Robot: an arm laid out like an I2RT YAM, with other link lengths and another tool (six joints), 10 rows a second.
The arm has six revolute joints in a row. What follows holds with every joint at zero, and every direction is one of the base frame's. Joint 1 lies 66 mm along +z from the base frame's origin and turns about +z. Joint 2 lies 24.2 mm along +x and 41 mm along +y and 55.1 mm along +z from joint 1 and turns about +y. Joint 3 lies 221.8 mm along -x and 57.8 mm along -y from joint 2 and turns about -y. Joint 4 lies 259.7 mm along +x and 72.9 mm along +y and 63.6 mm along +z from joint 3 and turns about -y. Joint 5 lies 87.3 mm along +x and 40 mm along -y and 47.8 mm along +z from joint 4 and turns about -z. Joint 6 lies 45.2 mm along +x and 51.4 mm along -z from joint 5 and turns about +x. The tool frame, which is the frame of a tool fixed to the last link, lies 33 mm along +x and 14 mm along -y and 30 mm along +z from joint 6; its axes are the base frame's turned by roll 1.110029, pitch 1.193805 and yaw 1.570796 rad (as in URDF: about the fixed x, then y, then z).
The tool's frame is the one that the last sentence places.
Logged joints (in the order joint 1, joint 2, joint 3, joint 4, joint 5, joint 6), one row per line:
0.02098 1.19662 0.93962 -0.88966 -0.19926 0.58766
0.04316 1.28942 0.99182 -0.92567 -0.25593 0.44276
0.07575 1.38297 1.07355 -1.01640 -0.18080 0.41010
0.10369 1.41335 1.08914 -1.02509 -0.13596 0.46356
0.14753 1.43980 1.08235 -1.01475 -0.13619 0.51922
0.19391 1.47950 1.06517 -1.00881 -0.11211 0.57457
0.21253 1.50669 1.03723 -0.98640 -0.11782 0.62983
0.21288 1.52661 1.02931 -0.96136 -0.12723 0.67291
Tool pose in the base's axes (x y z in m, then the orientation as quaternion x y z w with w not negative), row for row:
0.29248 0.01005 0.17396 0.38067 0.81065 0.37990 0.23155
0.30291 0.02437 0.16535 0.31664 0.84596 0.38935 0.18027
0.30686 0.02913 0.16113 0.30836 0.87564 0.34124 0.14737
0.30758 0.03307 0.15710 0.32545 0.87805 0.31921 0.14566
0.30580 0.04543 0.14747 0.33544 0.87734 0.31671 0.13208
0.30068 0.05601 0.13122 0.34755 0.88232 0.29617 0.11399
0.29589 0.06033 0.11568 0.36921 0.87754 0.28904 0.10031
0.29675 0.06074 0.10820 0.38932 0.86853 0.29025 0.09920
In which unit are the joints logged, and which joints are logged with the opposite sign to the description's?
The joints are logged in radians. Opposite sign: none.
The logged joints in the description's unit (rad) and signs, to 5 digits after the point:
0.02098 1.19662 0.93962 -0.88966 -0.19926 0.58766
0.04316 1.28942 0.99182 -0.92567 -0.25593 0.44276
0.07575 1.38297 1.07355 -1.01640 -0.18080 0.41010
0.10369 1.41335 1.08914 -1.02509 -0.13596 0.46356
0.14753 1.43980 1.08235 -1.01475 -0.13619 0.51922
0.19391 1.47950 1.06517 -1.00881 -0.11211 0.57457
0.21253 1.50669 1.03723 -0.98640 -0.11782 0.62983
0.21288 1.52661 1.02931 -0.96136 -0.12723 0.67291

